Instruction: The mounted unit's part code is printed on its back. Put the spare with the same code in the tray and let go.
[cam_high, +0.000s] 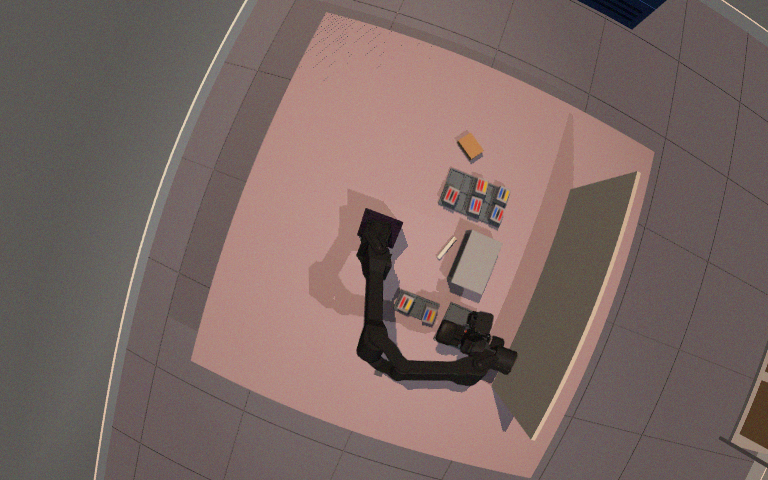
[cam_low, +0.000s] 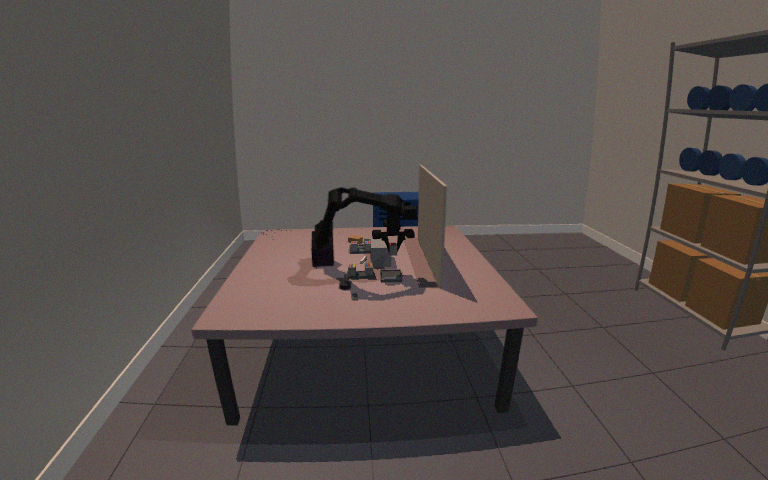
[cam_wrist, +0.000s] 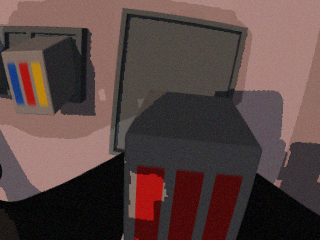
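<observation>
The grey tray lies 120 mm below my gripper tip and 10 mm behind it. From my gripper tip the other things lie so: tall upright board (230 mm ahead, 160 mm to the left, 100 mm above).
</observation>
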